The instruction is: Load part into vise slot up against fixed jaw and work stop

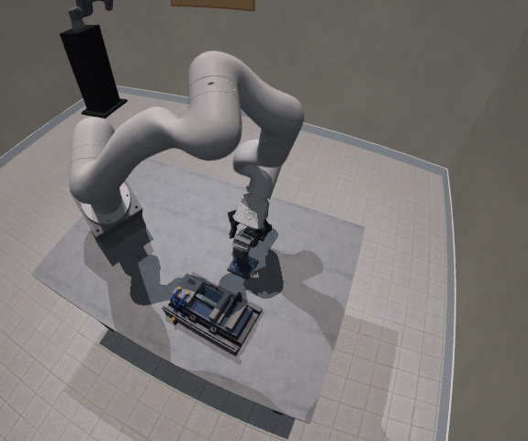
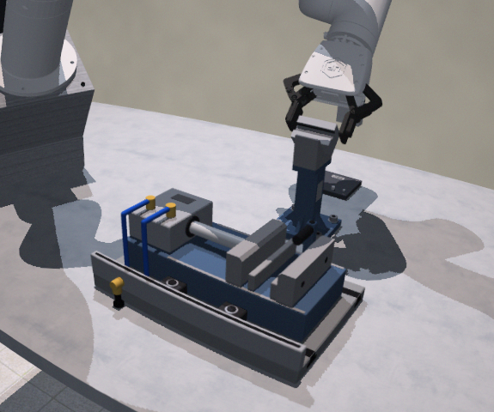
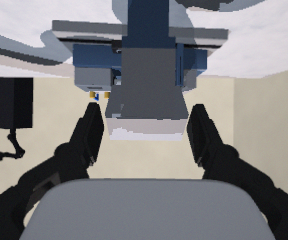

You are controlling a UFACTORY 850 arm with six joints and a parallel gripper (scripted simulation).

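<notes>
Right now my hand is 1 cm to the left of the part and 1 cm above it. Round my hand: black work stop: 19 cm to the right, 8 cm below, 5 cm ahead; dark infeed plate: 18 cm to the left, 16 cm below, 1 cm behind; blue post: 11 cm below, 1 cm to the right.
</notes>
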